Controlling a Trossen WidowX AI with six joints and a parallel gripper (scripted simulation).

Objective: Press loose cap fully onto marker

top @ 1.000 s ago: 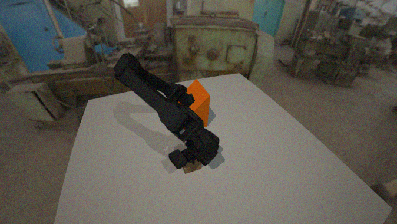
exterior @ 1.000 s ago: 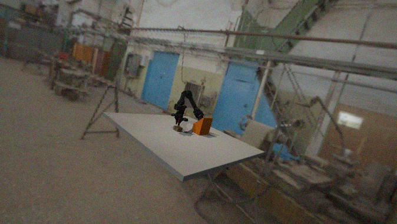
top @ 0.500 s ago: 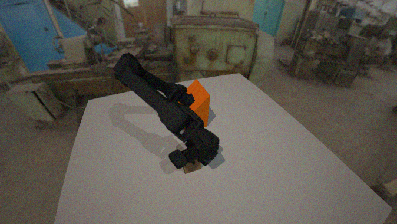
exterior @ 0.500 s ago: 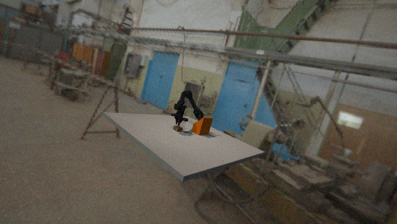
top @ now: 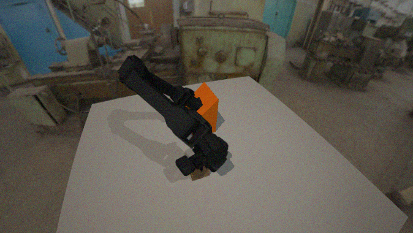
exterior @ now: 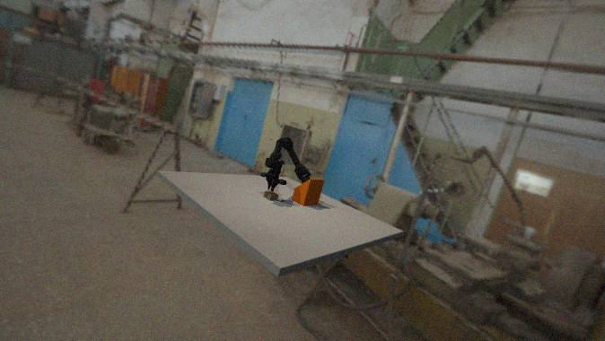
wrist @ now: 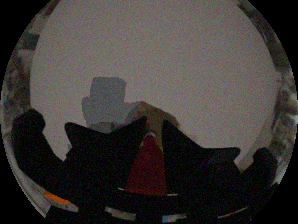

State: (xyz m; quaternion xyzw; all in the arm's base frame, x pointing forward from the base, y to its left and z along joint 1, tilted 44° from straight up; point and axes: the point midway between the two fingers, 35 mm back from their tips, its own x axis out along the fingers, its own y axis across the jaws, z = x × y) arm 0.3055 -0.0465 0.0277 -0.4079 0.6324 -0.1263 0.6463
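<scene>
My gripper tip is now 50 mm below the red cap, 20 mm past it and 10 mm to the left of it. Also, from my gripper tip: brown holder block 50 mm below, 30 mm behind, 10 mm to the right.
</scene>
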